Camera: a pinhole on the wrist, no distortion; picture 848 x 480 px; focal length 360.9 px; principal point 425.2 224.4 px. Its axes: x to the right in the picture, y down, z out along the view. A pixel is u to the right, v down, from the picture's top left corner.
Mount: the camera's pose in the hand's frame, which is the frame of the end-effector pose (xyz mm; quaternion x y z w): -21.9 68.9 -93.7 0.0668 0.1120 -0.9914 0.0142
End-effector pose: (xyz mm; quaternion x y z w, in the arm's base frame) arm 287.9 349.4 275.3 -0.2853 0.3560 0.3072 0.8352
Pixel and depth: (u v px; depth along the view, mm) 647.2 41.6 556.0
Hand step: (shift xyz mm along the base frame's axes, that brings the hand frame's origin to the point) -209.1 320.2 555.1
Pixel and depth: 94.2 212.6 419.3
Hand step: 328.1 344.9 -18.6
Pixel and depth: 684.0 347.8 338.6
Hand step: -6.6 -51.5 365.7
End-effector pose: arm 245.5 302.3 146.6 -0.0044 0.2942 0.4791 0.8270
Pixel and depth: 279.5 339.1 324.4
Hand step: 210.9 62.2 114.9
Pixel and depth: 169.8 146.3 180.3
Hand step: 26.3 130.5 67.7
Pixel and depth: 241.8 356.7 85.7
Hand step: -17.1 16.3 -10.1
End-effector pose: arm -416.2 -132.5 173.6 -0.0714 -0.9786 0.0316 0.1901
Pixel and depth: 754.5 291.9 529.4
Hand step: 374.1 -247.8 -499.8
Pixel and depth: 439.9 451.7 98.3
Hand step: 36.1 -18.3 0.0
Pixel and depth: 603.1 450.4 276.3
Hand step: 105.0 -193.5 -161.5
